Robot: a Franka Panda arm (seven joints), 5 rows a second.
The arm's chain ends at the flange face. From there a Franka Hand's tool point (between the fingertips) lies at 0.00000 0.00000 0.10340 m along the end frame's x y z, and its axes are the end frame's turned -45 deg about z.
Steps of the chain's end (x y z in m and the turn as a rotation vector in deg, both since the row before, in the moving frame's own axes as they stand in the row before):
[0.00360, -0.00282, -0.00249, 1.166, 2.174, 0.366]
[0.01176, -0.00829, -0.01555, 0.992, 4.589, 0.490]
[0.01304, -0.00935, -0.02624, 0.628, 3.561, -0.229]
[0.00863, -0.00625, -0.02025, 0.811, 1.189, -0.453]
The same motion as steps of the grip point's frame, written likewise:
[0.00880, 0.00185, -0.00259, -0.713, 2.362, 0.366]
[0.02127, 0.00707, -0.01590, -2.543, 3.946, 0.490]
[0.02118, 0.00634, -0.02645, -2.074, 2.962, -0.229]
[0.01308, 0.00216, -0.02028, -0.267, 1.414, -0.453]

